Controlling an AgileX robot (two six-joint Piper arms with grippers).
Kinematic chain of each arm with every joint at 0, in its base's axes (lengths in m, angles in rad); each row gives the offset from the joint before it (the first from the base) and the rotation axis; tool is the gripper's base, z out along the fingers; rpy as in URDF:
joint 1: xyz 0 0 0.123 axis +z
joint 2: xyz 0 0 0 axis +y
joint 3: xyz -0.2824 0 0.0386 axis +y
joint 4: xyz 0.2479 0 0.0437 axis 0.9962 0 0.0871
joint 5: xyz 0 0 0 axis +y
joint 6: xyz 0.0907 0 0.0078 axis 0.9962 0 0.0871
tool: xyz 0 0 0 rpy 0 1.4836 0
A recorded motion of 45 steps. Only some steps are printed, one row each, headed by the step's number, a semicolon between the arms.
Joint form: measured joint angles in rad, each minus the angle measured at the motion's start. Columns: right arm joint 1, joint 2, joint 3, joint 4, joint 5, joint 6; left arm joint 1, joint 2, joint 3, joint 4, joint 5, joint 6.
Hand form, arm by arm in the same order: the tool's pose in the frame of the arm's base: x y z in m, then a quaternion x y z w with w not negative. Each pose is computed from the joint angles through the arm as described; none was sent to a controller.
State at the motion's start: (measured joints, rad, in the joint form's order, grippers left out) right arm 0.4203 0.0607 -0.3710 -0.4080 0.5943 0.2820; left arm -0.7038 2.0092 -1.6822 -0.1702 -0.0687 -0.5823
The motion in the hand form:
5: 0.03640 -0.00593 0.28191 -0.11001 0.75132 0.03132 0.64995; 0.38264 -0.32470 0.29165 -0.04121 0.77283 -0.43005 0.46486
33: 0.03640 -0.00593 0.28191 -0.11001 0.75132 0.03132 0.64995; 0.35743 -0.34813 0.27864 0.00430 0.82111 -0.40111 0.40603
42: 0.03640 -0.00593 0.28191 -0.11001 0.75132 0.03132 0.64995; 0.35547 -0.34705 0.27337 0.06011 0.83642 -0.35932 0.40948
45: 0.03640 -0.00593 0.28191 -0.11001 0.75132 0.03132 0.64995; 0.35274 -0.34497 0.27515 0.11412 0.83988 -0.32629 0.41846
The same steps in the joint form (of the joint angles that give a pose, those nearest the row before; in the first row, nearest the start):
5: 0.0000 0.0000 0.0000 0.0000 0.0000 0.0000; -0.0021 0.0434 -0.0139 -0.0049 -0.0024 -0.0453
33: 0.0000 0.0000 0.0000 0.0000 0.0000 0.0000; -0.0658 0.0469 -0.0225 0.0190 0.1616 -0.0361
42: 0.0000 0.0000 0.0000 0.0000 0.0000 0.0000; -0.0658 0.0470 -0.0226 0.0383 0.2245 0.0732
45: 0.0000 0.0000 0.0000 0.0000 0.0000 0.0000; -0.0658 0.0359 -0.0225 0.0450 0.2693 0.1899

